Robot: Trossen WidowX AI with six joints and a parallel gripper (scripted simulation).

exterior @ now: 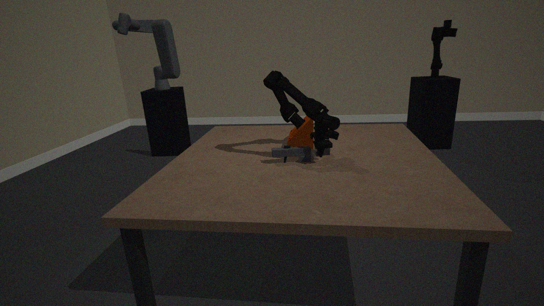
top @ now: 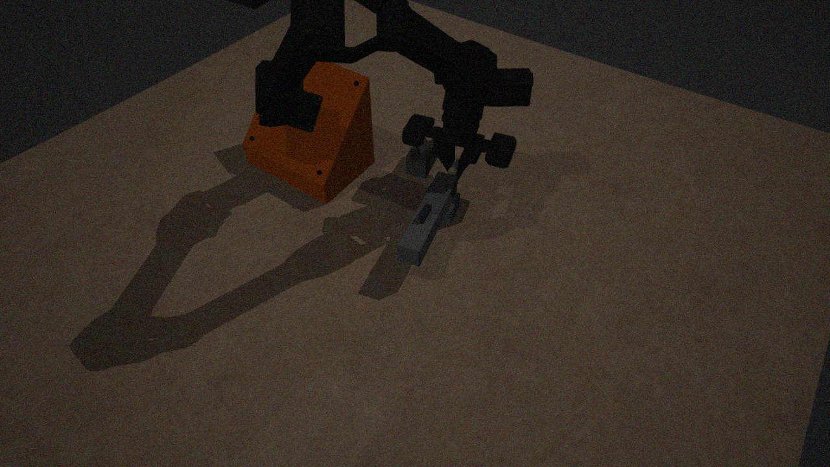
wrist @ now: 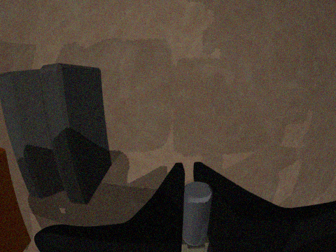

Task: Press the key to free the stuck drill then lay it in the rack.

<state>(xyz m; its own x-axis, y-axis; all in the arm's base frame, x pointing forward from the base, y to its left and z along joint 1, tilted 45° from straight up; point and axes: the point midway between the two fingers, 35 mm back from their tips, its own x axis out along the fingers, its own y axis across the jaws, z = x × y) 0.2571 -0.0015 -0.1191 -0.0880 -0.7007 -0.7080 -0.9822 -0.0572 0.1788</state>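
The drill is 50 mm to the right of my gripper tip, 40 mm above it and 10 mm ahead of it. From my gripper tip the other things lie so: dark key (160 mm to the right, 40 mm above, 30 mm ahead); then rack (80 mm behind, 20 mm to the left); then grey-blue block (140 mm to the right, 30 mm above, 20 mm ahead).
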